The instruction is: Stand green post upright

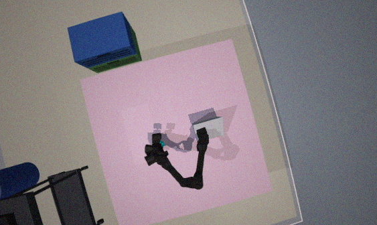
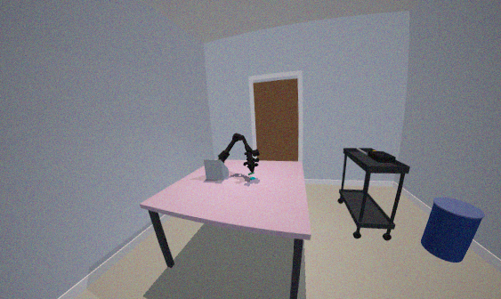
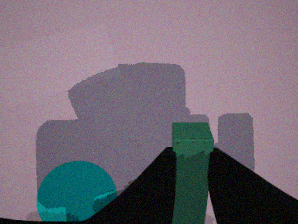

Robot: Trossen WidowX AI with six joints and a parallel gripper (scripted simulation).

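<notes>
Now: gripper tip 20 mm past the cyan circle, 60 mm to the right of it and 90 mm above it. Round my gripper tip: green post 20 mm behind, 10 mm below.
</notes>
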